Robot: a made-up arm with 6 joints. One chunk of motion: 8 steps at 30 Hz.
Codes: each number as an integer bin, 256 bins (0 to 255) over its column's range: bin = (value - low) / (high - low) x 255, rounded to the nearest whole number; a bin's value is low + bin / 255 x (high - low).
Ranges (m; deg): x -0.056..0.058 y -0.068..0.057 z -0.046..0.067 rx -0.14..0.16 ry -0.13..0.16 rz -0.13..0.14
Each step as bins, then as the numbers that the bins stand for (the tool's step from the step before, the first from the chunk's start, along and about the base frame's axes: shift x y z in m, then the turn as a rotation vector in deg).
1 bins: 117 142 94 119 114 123
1 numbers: -0.00369 0.00161 -0.00435 0.000 0.000 0.000
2 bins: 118 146 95 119 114 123
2 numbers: -0.00325 0.00357 -0.00390 0.000 0.000 0.000
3 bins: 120 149 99 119 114 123
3 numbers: -0.00235 0.00504 -0.00213 0.000 0.000 0.000
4 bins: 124 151 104 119 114 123
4 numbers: -0.00056 0.00602 0.00009 0.000 0.000 0.000
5 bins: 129 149 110 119 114 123
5 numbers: 0.00167 0.00504 0.00275 0.000 0.000 0.000
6 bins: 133 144 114 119 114 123
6 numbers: 0.00346 0.00259 0.00452 0.000 0.000 0.000
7 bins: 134 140 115 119 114 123
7 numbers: 0.00391 0.00063 0.00496 0.000 0.000 0.000
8 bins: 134 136 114 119 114 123
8 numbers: 0.00391 -0.00133 0.00452 0.000 0.000 0.000
